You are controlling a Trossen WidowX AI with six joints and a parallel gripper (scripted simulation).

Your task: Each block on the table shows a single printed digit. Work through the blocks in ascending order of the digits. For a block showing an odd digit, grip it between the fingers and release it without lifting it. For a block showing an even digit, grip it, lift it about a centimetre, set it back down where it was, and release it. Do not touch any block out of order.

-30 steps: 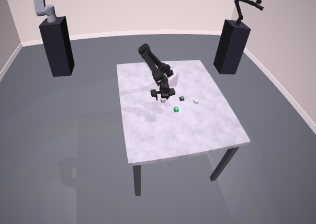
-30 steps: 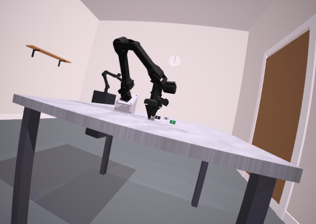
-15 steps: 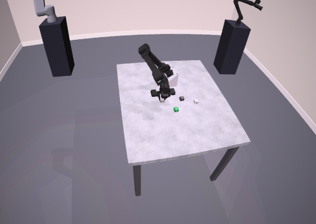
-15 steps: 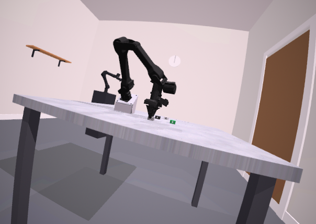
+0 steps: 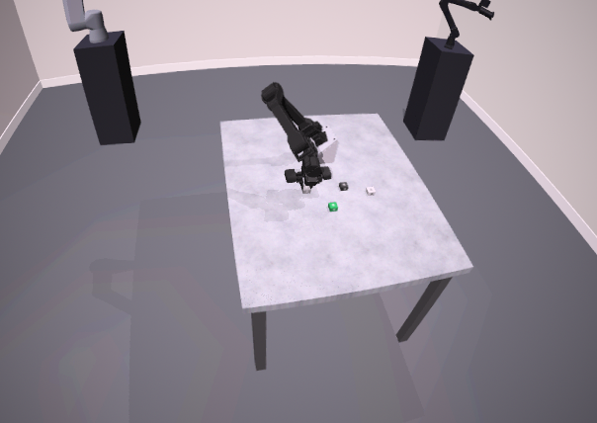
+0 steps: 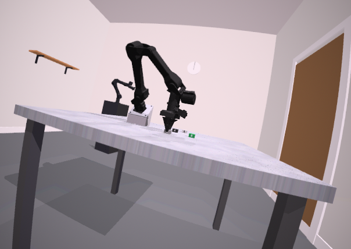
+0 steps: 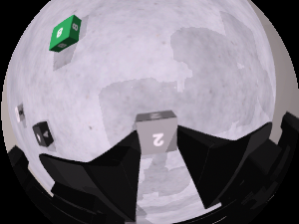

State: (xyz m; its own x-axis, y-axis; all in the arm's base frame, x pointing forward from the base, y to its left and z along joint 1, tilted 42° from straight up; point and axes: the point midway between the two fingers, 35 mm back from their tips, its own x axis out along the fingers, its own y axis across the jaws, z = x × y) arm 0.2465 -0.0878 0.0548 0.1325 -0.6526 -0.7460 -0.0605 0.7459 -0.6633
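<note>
The grey block lies right at my gripper tip. The rest, counted from my gripper tip: white block: 280 mm to the left, 30 mm ahead; green block: 110 mm ahead, 90 mm to the left; black block: 170 mm to the left, 10 mm behind.
</note>
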